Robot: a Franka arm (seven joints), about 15 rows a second.
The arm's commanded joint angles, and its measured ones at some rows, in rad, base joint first. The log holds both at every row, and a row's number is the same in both.
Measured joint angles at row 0:
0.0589 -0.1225 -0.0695 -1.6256 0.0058 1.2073 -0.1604
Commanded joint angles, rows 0 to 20:
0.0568 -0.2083 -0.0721 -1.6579 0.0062 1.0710 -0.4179
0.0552 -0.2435 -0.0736 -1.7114 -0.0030 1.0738 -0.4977
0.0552 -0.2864 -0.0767 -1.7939 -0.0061 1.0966 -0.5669
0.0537 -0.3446 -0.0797 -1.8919 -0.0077 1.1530 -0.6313
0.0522 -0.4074 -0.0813 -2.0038 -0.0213 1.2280 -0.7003
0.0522 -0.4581 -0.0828 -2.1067 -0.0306 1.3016 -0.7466
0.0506 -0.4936 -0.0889 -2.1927 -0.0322 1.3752 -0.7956
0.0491 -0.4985 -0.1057 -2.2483 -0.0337 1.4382 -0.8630
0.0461 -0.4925 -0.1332 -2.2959 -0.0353 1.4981 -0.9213
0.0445 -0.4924 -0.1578 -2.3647 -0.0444 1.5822 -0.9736
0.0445 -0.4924 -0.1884 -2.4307 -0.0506 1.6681 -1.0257
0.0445 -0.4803 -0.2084 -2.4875 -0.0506 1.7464 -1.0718
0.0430 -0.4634 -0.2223 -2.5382 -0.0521 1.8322 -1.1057
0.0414 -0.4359 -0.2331 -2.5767 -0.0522 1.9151 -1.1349
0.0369 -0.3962 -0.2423 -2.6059 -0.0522 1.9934 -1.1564
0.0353 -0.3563 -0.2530 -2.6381 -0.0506 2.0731 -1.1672
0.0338 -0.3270 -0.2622 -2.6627 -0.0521 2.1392 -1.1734
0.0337 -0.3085 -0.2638 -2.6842 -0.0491 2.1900 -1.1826
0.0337 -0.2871 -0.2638 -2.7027 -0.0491 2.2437 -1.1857
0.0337 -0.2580 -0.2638 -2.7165 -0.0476 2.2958 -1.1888
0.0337 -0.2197 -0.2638 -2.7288 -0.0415 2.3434 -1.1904
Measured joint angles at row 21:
0.0475 -0.2875 -0.2645 -2.6954 -0.0471 2.2312 -1.1562
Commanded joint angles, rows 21 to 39:
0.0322 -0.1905 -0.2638 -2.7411 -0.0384 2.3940 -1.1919
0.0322 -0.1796 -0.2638 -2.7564 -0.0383 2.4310 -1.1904
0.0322 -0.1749 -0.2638 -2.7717 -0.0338 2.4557 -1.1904
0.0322 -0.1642 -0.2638 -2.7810 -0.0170 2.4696 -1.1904
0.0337 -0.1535 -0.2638 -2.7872 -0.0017 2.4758 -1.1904
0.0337 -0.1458 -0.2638 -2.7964 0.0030 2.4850 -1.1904
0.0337 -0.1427 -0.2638 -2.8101 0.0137 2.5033 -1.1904
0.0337 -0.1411 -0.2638 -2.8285 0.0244 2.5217 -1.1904
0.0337 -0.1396 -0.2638 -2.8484 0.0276 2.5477 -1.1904
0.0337 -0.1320 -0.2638 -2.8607 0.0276 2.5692 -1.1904
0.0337 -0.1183 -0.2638 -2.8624 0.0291 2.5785 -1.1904
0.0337 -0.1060 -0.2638 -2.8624 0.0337 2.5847 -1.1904
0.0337 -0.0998 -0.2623 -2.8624 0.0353 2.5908 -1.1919
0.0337 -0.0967 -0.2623 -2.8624 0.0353 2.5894 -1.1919
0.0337 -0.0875 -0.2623 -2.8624 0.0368 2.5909 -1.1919
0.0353 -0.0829 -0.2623 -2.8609 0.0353 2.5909 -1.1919
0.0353 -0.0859 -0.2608 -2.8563 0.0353 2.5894 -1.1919
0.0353 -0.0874 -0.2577 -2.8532 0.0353 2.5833 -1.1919
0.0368 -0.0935 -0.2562 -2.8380 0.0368 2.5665 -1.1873
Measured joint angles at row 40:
0.0468 -0.0643 -0.2645 -2.8175 0.0174 2.5622 -1.1618
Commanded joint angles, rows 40 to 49:
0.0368 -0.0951 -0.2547 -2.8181 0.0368 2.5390 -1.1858
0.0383 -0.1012 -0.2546 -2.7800 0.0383 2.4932 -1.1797
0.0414 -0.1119 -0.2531 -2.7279 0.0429 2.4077 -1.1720
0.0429 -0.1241 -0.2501 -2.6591 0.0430 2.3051 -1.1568
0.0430 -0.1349 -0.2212 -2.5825 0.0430 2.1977 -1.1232
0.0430 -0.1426 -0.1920 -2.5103 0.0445 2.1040 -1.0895
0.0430 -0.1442 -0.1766 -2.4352 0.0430 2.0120 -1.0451
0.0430 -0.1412 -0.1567 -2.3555 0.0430 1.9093 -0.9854
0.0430 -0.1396 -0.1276 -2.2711 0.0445 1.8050 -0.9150
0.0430 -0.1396 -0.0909 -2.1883 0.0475 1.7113 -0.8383
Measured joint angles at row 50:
0.0474 -0.1373 -0.1681 -2.4049 0.0296 1.9654 -1.0074
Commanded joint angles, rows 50 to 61:
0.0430 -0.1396 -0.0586 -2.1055 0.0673 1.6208 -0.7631
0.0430 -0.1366 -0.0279 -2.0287 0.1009 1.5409 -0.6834
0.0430 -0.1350 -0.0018 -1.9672 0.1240 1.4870 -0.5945
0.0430 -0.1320 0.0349 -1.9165 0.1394 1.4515 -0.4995
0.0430 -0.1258 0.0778 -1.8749 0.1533 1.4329 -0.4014
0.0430 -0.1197 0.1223 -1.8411 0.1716 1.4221 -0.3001
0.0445 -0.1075 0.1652 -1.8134 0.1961 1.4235 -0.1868
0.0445 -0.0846 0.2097 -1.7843 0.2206 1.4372 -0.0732
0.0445 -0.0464 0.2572 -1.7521 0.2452 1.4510 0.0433
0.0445 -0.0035 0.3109 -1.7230 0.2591 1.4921 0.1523
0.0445 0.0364 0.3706 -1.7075 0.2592 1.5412 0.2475
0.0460 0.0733 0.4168 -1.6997 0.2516 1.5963 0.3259
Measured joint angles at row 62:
0.0549 -0.0725 0.2937 -1.7959 0.2397 1.5109 0.0860
